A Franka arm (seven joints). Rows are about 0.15 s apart.
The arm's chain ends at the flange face. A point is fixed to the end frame.
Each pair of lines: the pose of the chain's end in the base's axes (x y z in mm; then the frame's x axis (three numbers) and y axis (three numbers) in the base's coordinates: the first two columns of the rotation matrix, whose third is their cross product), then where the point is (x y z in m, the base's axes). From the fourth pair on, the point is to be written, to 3 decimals.
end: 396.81 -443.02 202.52 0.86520 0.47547 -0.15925 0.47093 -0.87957 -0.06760
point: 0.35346 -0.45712 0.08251
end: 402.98 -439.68 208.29 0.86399 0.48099 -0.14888 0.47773 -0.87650 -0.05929
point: 0.36132 -0.45435 0.08775
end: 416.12 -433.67 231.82 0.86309 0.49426 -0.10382 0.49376 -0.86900 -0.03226
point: 0.38114 -0.44911 0.10927
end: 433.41 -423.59 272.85 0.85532 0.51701 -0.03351 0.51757 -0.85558 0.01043
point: 0.409 -0.440 0.148
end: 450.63 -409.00 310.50 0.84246 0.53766 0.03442 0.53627 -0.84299 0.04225
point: 0.436 -0.425 0.184
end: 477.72 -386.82 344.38 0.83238 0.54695 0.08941 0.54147 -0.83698 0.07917
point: 0.472 -0.403 0.217
